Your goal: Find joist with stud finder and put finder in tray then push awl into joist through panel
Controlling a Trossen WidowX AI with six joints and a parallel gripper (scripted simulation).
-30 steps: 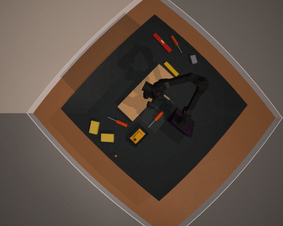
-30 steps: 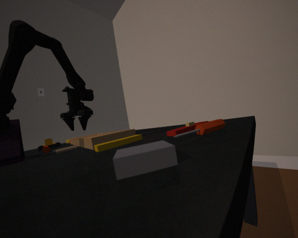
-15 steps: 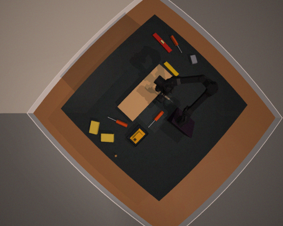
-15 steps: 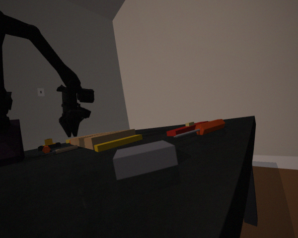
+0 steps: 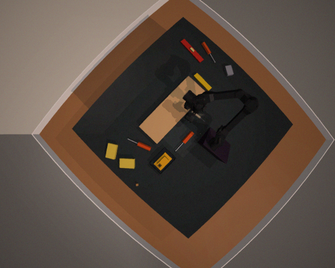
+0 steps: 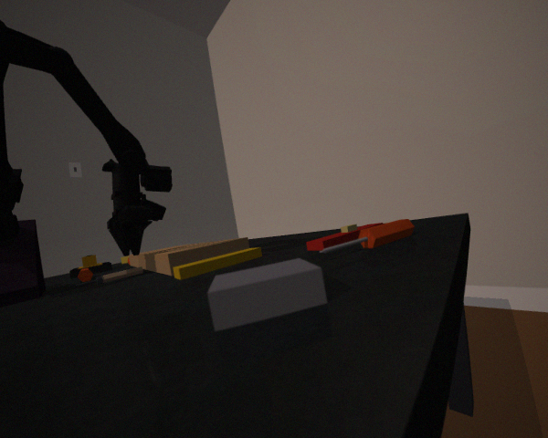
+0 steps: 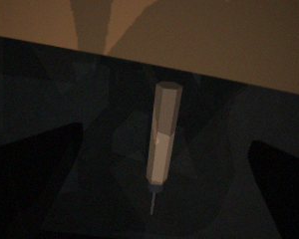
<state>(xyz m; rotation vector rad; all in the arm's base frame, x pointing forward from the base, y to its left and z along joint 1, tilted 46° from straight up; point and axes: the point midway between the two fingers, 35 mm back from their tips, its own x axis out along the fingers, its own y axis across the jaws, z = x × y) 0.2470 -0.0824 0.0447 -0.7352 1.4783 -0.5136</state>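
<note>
My gripper tip is now 6 cm past the awl, 4 cm above it and 1 cm to the left of it. From my gripper tip the other things lie so: yellow stud finder (43 cm to the left, 10 cm behind); then dark tray (41 cm to the left, 10 cm behind, 3 cm below); then yellow bar (22 cm to the right, 12 cm ahead, 4 cm below).
</note>
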